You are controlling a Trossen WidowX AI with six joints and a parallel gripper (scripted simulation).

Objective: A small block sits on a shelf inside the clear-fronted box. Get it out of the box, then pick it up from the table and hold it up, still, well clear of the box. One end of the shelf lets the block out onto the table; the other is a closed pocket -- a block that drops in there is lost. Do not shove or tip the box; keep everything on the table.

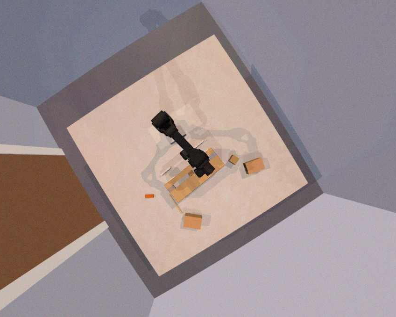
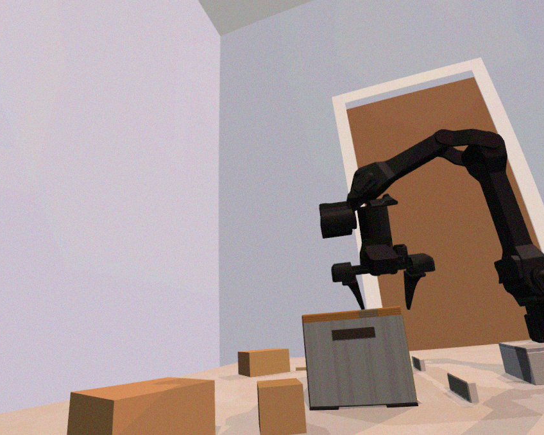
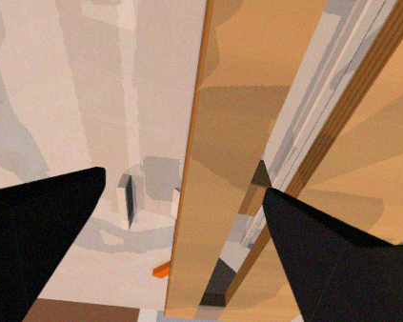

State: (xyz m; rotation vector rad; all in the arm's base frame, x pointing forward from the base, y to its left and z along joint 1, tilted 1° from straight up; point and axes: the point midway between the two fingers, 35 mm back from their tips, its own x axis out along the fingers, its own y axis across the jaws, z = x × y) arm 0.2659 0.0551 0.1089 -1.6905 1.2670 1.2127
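Right now my gripper tip is 5 cm short of the tan block, 4 cm above it and 2 cm to the left of it. The rest, counted from my gripper tip: thin stick 22 cm ahead, 21 cm to the right, 13 cm below; clear-fronted wooden box 7 cm below, 4 cm ahead, 1 cm to the right; orange piece 36 cm to the right, 12 cm below, 10 cm ahead.
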